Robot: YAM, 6 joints.
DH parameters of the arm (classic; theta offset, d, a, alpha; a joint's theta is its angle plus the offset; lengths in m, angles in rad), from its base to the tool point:
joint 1: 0 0.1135 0.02 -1.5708
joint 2: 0 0 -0.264 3.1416
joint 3: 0.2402 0 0.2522 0
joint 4: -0.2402 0 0.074 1.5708
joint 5: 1.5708 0 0 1.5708
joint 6: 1.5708 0.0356 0 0
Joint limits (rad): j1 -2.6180..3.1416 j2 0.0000..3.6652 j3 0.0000..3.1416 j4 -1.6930..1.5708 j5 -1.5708..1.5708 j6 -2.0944..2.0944
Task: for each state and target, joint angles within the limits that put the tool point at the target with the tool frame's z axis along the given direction. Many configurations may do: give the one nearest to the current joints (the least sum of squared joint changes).
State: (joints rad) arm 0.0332 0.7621 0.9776 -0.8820 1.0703 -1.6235
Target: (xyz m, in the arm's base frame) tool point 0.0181 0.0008 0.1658 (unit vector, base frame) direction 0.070 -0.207 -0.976
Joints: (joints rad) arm 0.4821 0.3873 0.3926 -1.6109 0.2175 -1.6235
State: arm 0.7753 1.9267 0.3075 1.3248 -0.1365 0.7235
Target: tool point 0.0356 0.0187 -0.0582 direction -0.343 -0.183 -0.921
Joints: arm 0.4853 2.7211 0.1256 0.6252 0.0018 0.7235
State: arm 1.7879 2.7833 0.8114 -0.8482 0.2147 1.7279
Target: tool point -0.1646 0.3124 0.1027 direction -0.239 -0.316 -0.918
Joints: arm 2.0202 2.1204 1.3357 -0.9806 -0.3604 1.7279
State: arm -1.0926 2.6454 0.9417 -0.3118 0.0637 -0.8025
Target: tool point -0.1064 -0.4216 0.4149 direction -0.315 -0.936 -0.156
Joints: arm -1.8112 1.8087 1.8168 -0.1653 0.0832 -0.8025
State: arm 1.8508 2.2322 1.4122 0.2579 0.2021 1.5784
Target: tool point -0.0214 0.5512 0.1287 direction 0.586 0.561 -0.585
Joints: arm 1.6502 2.5449 2.0781 -0.3843 0.6797 1.5784
